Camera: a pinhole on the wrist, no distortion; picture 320 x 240 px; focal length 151.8 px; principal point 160.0 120.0 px. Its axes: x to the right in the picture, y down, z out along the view. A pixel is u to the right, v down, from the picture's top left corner.
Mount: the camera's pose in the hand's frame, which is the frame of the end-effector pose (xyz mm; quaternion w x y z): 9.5 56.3 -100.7 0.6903 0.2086 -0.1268 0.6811
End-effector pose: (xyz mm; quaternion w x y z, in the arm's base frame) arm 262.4 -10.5 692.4 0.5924 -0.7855 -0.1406 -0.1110
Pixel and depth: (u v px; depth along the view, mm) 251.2 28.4 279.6
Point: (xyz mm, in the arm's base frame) 492.4 183.7 638.8
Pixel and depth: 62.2 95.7 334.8
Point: 246.2 157.8 958.5
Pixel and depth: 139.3 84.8 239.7
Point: 317.9 104.4 772.6
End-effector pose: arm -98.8 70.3 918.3 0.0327 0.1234 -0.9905 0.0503
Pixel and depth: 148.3 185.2 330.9
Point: 14.4 -44.1 727.9
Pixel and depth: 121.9 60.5 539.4
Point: -301.3 -324.8 681.9
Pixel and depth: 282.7 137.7 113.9
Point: -134.2 144.9 868.3
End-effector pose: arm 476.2 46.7 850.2 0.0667 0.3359 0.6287 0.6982
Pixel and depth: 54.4 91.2 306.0
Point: 351.6 202.5 633.0
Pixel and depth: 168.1 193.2 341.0
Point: 661.7 193.5 721.5
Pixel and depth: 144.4 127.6 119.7
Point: 460.5 56.8 847.3
